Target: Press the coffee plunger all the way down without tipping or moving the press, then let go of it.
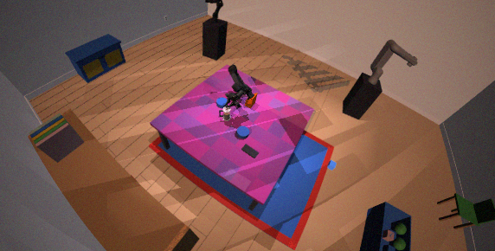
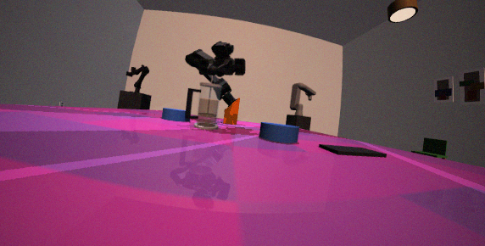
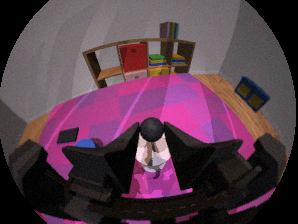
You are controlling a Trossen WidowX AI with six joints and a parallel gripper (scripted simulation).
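Right now my gripper tip is 10 cm above the coffee press, 1 cm to the left of it and 1 cm past it. Also, from my gripper tip: flat black slab 37 cm to the left, 22 cm ahead, 19 cm below.
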